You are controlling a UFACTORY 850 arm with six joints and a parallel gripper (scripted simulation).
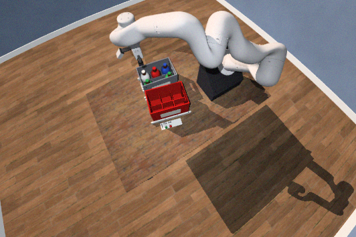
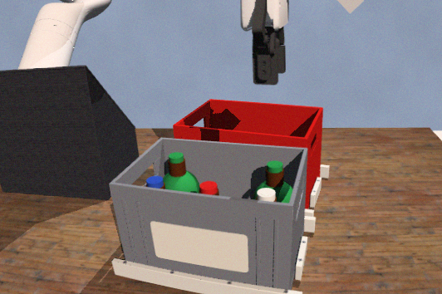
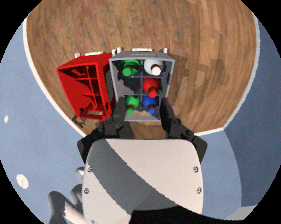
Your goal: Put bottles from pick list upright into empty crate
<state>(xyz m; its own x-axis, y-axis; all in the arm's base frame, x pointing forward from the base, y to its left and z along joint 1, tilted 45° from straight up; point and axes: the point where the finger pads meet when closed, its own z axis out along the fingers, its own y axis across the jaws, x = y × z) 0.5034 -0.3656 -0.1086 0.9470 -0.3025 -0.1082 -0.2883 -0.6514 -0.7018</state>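
My hand is 250 mm above the blue-capped bottle, 180 mm past it and 10 mm to the right of it. Also, from my hand: red-capped bottle: 250 mm below, 90 mm behind, 10 mm to the right; then white-capped bottle: 250 mm below, 40 mm to the right, 10 mm behind; then green-capped bottle: 250 mm below, 50 mm to the left, 10 mm ahead.
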